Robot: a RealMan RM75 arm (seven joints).
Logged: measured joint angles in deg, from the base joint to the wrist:
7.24 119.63 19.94 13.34 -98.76 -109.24 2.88
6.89 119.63 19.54 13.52 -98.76 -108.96 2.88
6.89 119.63 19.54 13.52 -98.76 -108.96 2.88
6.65 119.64 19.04 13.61 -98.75 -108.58 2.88
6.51 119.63 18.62 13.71 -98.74 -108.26 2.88
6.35 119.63 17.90 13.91 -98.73 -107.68 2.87
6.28 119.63 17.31 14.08 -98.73 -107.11 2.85
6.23 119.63 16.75 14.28 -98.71 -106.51 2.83
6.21 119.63 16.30 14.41 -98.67 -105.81 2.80
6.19 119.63 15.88 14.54 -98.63 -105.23 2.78
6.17 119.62 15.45 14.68 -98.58 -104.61 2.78
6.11 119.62 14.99 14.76 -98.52 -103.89 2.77
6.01 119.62 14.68 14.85 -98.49 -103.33 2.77
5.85 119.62 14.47 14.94 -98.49 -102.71 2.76
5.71 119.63 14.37 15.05 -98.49 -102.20 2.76
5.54 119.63 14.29 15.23 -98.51 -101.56 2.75
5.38 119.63 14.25 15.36 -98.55 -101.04 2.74
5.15 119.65 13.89 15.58 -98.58 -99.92 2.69
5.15 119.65 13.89 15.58 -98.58 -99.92 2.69
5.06 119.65 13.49 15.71 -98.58 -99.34 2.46
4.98 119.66 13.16 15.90 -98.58 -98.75 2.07
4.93 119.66 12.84 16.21 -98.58 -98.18 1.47
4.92 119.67 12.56 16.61 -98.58 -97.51 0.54
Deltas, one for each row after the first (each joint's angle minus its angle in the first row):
-0.35 0.00 -0.40 0.18 0.00 0.28 0.00
-0.35 0.00 -0.40 0.18 0.00 0.28 0.00
-0.59 0.01 -0.90 0.27 0.01 0.66 0.00
-0.73 0.00 -1.32 0.37 0.02 0.98 0.00
-0.89 0.00 -2.04 0.57 0.03 1.56 -0.01
-0.96 0.00 -2.63 0.74 0.03 2.13 -0.03
-1.01 0.00 -3.19 0.94 0.05 2.73 -0.05
-1.03 0.00 -3.64 1.07 0.09 3.43 -0.08
-1.05 0.00 -4.06 1.20 0.13 4.01 -0.10
-1.07 -0.01 -4.49 1.34 0.18 4.63 -0.10
-1.13 -0.01 -4.95 1.42 0.24 5.35 -0.11
-1.23 -0.01 -5.26 1.51 0.27 5.91 -0.11
-1.39 -0.01 -5.47 1.60 0.27 6.53 -0.12
-1.53 0.00 -5.57 1.71 0.27 7.04 -0.12
-1.70 0.00 -5.65 1.89 0.25 7.68 -0.13
-1.86 0.00 -5.69 2.02 0.21 8.20 -0.14
-2.09 0.02 -6.05 2.24 0.18 9.32 -0.19
-2.09 0.02 -6.05 2.24 0.18 9.32 -0.19
-2.18 0.02 -6.45 2.37 0.18 9.90 -0.42
-2.26 0.03 -6.78 2.56 0.18 10.49 -0.81
-2.31 0.03 -7.10 2.87 0.18 11.06 -1.41
-2.32 0.04 -7.38 3.27 0.18 11.73 -2.34

